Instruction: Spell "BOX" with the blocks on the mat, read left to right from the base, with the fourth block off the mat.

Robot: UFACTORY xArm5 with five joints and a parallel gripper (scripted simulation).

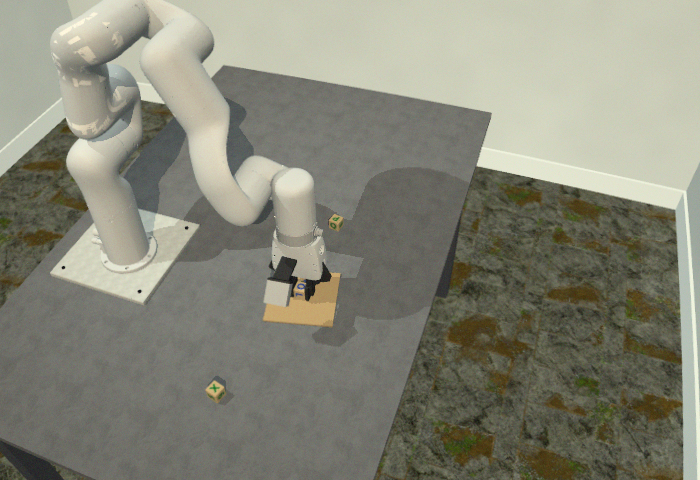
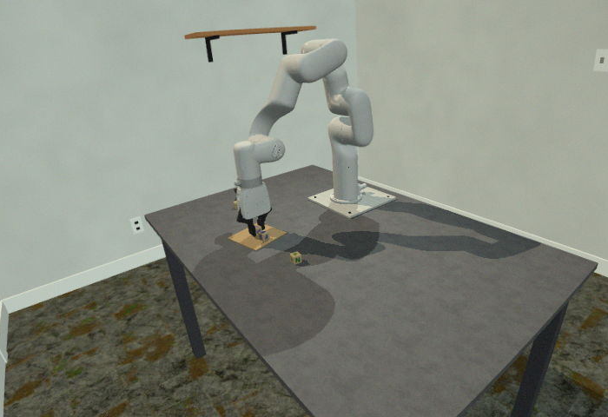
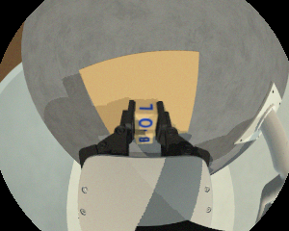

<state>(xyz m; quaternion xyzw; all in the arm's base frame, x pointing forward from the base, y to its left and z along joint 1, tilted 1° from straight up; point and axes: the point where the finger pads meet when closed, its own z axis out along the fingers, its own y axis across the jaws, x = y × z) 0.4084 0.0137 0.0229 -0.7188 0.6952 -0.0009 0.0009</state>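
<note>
The O block lies 1 cm below my hand. From my hand the other things lie so: X block 6 cm behind, 27 cm to the right, 2 cm below; then B block 4 cm to the left, 1 cm below; then tan mat 3 cm below.
</note>
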